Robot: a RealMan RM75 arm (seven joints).
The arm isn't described. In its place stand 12 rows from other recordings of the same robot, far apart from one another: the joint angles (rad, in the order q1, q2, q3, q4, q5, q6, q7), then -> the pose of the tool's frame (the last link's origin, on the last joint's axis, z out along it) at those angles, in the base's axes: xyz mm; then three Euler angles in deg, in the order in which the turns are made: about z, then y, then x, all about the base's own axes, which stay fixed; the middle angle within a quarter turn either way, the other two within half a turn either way.
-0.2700, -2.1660, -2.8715, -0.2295, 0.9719, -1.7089, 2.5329 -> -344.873 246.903 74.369 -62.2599 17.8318 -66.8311
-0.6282, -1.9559, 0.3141, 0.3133, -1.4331, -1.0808, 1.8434 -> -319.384 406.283 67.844 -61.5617 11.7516 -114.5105
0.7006, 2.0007, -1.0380, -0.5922, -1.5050, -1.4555, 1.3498 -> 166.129 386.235 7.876 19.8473 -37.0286 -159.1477
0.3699, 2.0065, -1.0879, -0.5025, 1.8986, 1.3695, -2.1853 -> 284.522 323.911 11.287 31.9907 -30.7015 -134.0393
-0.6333, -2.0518, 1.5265, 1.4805, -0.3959, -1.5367, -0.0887 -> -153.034 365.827 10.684 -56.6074 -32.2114 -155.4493
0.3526, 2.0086, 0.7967, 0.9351, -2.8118, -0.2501, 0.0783 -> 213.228 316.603 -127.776 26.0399 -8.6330 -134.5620
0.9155, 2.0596, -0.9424, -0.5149, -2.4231, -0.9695, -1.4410 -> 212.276 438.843 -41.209 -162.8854 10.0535 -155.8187
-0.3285, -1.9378, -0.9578, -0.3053, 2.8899, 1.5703, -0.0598 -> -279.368 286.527 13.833 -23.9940 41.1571 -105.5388
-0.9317, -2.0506, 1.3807, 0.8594, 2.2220, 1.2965, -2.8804 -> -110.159 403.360 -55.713 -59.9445 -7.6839 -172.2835
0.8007, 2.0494, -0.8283, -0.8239, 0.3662, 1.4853, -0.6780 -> 252.700 386.762 17.460 61.0496 22.2079 -171.6988
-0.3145, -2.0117, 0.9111, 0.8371, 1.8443, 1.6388, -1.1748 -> -290.191 285.517 30.903 -13.8604 20.9869 -160.5617
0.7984, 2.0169, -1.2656, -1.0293, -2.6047, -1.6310, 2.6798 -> 191.674 377.178 5.861 53.3798 28.6401 -177.5799
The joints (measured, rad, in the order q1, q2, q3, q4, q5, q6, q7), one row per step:
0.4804 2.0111 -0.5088 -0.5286 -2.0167 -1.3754 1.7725
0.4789 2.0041 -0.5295 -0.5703 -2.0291 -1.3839 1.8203
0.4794 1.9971 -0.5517 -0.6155 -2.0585 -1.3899 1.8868
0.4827 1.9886 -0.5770 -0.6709 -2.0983 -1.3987 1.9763
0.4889 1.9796 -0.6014 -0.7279 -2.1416 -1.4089 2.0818
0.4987 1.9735 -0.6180 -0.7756 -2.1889 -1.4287 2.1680
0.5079 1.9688 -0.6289 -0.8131 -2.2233 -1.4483 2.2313
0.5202 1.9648 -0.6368 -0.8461 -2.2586 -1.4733 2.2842
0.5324 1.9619 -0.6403 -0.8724 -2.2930 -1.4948 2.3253
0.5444 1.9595 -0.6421 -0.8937 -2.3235 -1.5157 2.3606
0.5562 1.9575 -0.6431 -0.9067 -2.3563 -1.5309 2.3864
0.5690 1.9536 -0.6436 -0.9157 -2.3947 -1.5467 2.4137
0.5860 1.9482 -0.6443 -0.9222 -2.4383 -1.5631 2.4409
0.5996 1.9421 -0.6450 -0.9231 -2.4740 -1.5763 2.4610
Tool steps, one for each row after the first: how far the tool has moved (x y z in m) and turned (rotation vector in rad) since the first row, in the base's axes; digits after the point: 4 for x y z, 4 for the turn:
-0.0008 0.0026 0.0080 -0.0140 -0.0181 -0.0063
-0.0011 0.0050 0.0152 -0.0409 -0.0420 -0.0269
-0.0025 0.0085 0.0240 -0.0739 -0.0694 -0.0592
-0.0050 0.0128 0.0333 -0.1061 -0.0928 -0.1050
-0.0087 0.0158 0.0400 -0.1405 -0.1165 -0.1396
-0.0126 0.0183 0.0456 -0.1639 -0.1342 -0.1632
-0.0175 0.0205 0.0502 -0.1897 -0.1531 -0.1794
-0.0214 0.0224 0.0539 -0.2106 -0.1727 -0.1939
-0.0250 0.0239 0.0570 -0.2298 -0.1889 -0.2072
-0.0270 0.0251 0.0587 -0.2481 -0.2088 -0.2207
-0.0280 0.0259 0.0606 -0.2693 -0.2318 -0.2400
-0.0294 0.0274 0.0628 -0.2920 -0.2600 -0.2599
-0.0297 0.0284 0.0648 -0.3113 -0.2835 -0.2779

